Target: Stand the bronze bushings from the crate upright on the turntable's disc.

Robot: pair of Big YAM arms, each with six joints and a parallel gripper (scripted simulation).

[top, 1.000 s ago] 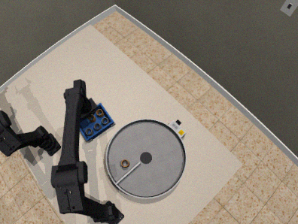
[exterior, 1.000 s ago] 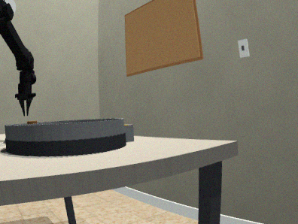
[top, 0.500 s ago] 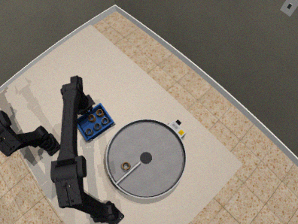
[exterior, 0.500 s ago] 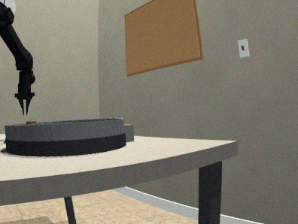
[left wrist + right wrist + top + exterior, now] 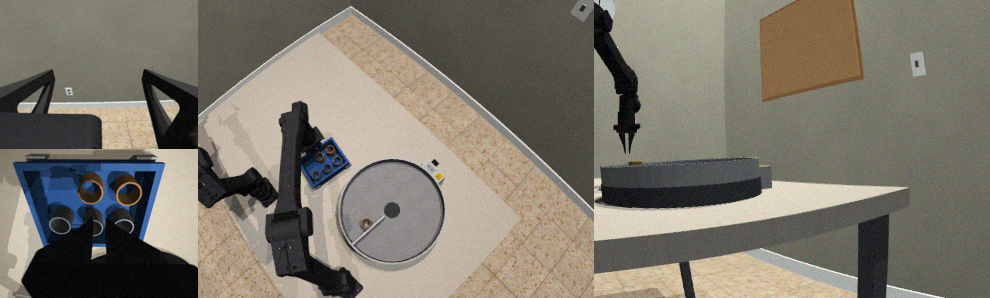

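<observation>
My right hand is 10 cm above the blue crate, 3 cm to the left of it and 2 cm past it. From my right hand the other things lie so: turntable disc (39 cm to the right, 7 cm below, 4 cm ahead).
</observation>
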